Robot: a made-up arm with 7 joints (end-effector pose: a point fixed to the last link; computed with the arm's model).
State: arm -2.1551 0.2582 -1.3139 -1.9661 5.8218 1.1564 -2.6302
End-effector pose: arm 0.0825 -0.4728 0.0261 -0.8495 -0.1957 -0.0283 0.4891
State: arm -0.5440 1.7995 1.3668 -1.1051 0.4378 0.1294 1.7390
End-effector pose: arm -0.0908 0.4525 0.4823 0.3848 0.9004 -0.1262 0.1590
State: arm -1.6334 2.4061 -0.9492 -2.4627 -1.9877 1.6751 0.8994
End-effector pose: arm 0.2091 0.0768 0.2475 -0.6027 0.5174 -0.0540 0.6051
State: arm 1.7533 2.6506 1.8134 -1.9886 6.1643 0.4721 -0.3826
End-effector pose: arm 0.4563 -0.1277 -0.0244 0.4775 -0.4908 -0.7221 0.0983
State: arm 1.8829 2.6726 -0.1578 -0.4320 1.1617 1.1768 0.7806
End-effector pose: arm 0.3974 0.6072 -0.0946 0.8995 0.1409 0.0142 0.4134
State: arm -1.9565 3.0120 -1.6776 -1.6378 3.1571 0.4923 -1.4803
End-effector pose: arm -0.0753 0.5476 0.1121 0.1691 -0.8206 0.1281 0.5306
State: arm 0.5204 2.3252 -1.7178 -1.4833 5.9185 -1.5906 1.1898
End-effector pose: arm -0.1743 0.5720 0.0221 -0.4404 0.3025 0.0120 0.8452
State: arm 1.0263 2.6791 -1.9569 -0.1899 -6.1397 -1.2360 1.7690
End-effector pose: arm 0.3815 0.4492 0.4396 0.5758 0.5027 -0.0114 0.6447
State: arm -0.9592 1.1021 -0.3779 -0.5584 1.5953 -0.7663 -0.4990
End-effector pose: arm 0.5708 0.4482 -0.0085 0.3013 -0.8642 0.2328 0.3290
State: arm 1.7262 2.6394 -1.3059 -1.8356 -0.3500 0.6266 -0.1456
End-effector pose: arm -0.1648 0.4820 0.0779 -0.2693 0.6256 -0.7284 0.0735
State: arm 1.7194 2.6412 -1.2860 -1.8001 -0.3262 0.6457 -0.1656
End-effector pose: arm -0.1547 0.4961 0.0706 -0.2458 0.6331 -0.7321 0.0535
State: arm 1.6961 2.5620 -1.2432 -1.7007 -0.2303 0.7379 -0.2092
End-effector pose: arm -0.1657 0.5204 0.0571 -0.1721 0.6668 -0.7242 0.0370
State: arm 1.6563 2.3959 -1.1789 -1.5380 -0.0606 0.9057 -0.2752
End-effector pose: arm -0.2011 0.5497 0.0378 -0.0571 0.7337 -0.6764 0.0312
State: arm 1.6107 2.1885 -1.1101 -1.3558 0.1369 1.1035 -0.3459
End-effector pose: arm -0.2527 0.5704 0.0173 0.0452 0.8173 -0.5730 0.0406
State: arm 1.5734 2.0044 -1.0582 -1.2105 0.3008 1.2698 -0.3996
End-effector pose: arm -0.3054 0.5743 0.0006 0.0925 0.8844 -0.4537 0.0578
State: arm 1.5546 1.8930 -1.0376 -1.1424 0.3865 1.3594 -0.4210
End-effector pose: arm -0.3444 0.5649 -0.0098 0.0960 0.9162 -0.3824 0.0722
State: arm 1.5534 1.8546 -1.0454 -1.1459 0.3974 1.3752 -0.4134
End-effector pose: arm -0.3663 0.5502 -0.0136 0.0843 0.9202 -0.3735 0.0817
